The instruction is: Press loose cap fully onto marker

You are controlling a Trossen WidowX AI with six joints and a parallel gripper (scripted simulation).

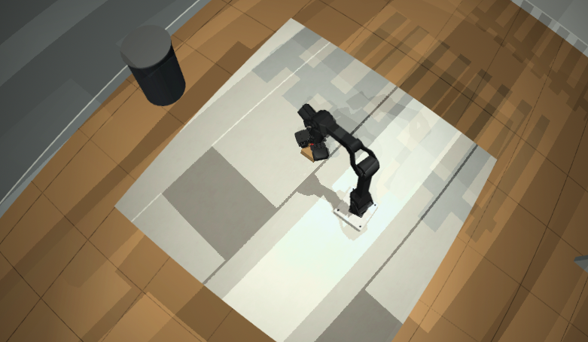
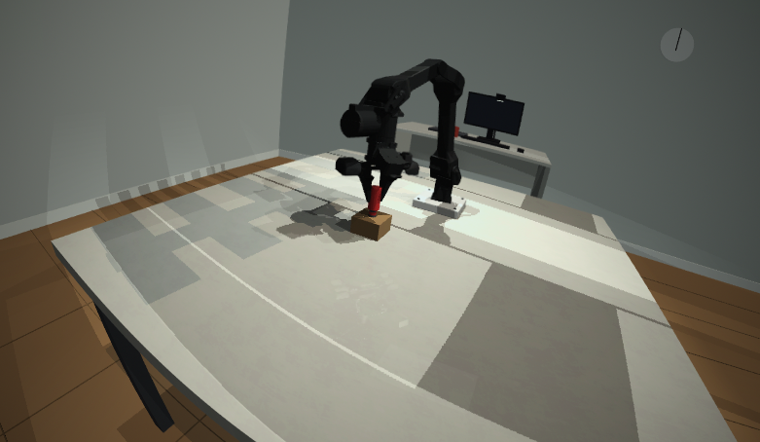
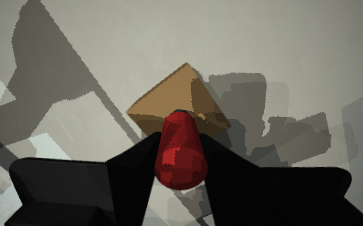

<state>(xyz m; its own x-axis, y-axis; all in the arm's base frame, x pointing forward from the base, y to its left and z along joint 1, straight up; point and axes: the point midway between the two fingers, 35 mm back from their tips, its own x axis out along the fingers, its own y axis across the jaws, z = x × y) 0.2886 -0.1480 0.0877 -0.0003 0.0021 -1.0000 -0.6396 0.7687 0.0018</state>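
Right now the red cap is 1 cm above my gripper tip. The rest, counted from my gripper tip: brown holder block: 6 cm below.
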